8 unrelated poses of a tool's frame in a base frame.
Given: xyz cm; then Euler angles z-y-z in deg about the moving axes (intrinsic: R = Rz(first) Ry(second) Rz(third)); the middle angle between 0 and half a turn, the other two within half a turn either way.
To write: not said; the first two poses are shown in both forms.
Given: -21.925, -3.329, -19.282, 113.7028, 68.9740, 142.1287
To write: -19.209, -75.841, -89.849, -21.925, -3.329, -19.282
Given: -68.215, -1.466, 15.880, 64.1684, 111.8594, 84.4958
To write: 24.044, 134.117, 88.725, -68.215, -1.466, 15.880
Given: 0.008, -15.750, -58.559, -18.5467, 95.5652, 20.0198
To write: 31.560, 90.206, 1.115, 0.008, -15.750, -58.559
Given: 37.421, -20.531, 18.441, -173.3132, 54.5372, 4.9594
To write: 78.037, 1.176, -150.634, 37.421, -20.531, 18.441
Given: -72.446, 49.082, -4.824, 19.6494, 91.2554, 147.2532
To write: 109.931, 54.088, 119.079, -72.446, 49.082, -4.824
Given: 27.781, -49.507, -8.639, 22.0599, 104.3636, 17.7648
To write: -3.970, 105.876, 28.009, 27.781, -49.507, -8.639
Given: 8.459, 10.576, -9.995, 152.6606, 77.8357, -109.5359
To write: -59.874, -52.228, 36.164, 8.459, 10.576, -9.995
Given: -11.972, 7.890, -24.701, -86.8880, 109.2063, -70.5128
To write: 19.509, 135.593, -95.455, -11.972, 7.890, -24.701
